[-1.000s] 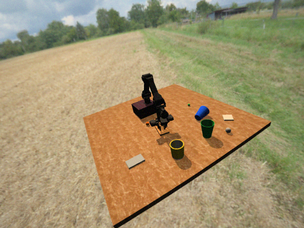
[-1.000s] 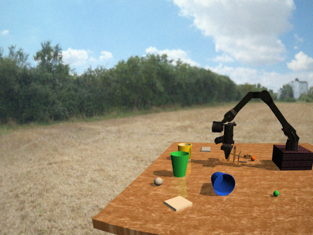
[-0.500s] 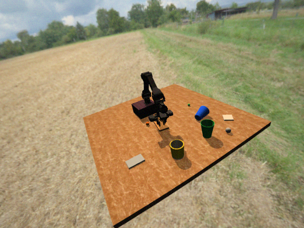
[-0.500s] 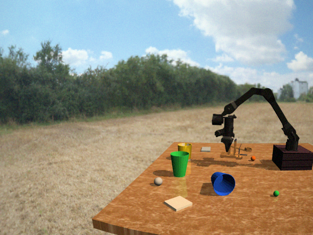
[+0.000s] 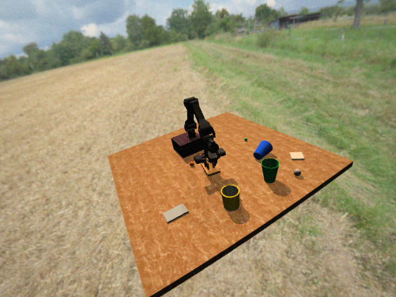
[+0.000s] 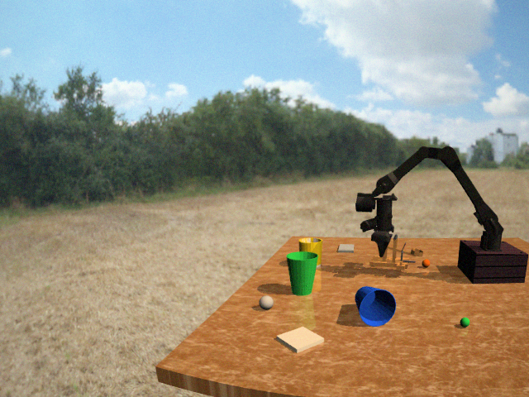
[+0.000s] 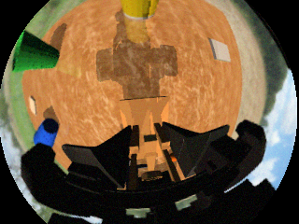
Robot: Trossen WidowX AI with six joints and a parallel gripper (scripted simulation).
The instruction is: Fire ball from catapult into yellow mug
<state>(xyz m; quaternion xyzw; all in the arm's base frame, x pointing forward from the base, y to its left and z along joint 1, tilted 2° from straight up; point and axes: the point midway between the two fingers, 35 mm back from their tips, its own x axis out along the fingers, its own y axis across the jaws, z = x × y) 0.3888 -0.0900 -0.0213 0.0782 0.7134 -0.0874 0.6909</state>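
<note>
My gripper tip is now 180 mm past the orange ball, 50 mm to the left of it and 50 mm above it. Round my gripper tip: wooden catapult (60 mm behind, 40 mm to the left, 20 mm above); then green cup (260 mm ahead, 220 mm to the left, 30 mm below); then yellow mug (270 mm ahead, 70 mm to the right, 30 mm below).
</note>
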